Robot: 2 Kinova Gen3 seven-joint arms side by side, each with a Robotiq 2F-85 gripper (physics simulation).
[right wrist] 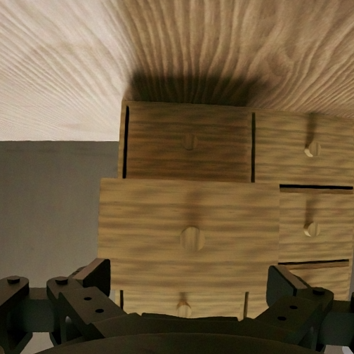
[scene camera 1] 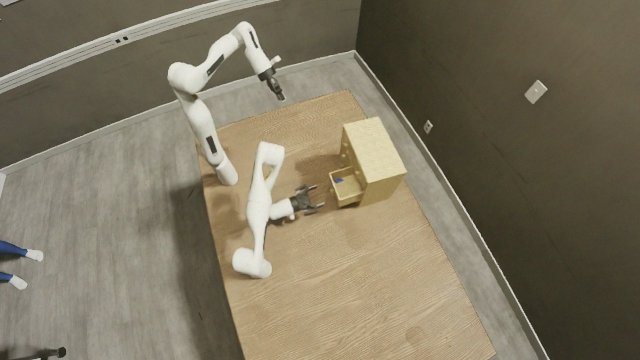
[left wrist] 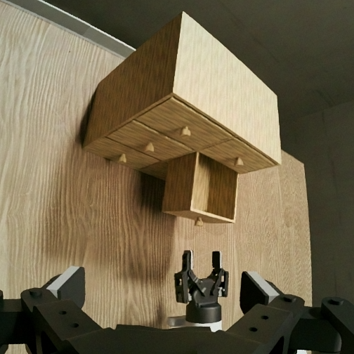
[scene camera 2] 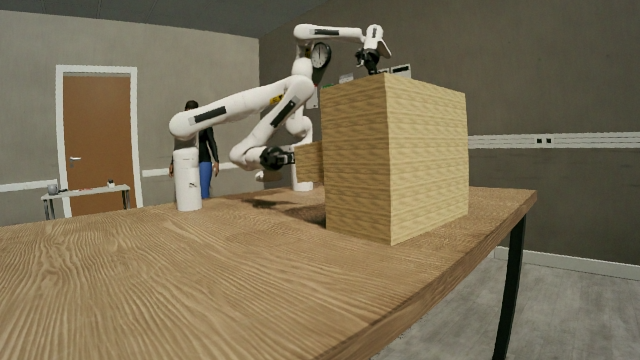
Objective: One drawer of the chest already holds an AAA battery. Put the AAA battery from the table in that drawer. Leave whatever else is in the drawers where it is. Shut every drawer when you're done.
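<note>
The wooden chest has one drawer pulled out. A small blue shape, too small to resolve into batteries, lies inside it near the upper front corner in scene camera 1. No battery shows on the table. My right gripper is open and empty, a short way in front of the open drawer, facing its front and round knob. My left gripper is open and empty, high up near the table's upper edge in scene camera 1.
The chest's other visible drawers look shut, their knobs sticking out. The wooden table carries both arms. A wall rises beyond the chest. A person stands in the background.
</note>
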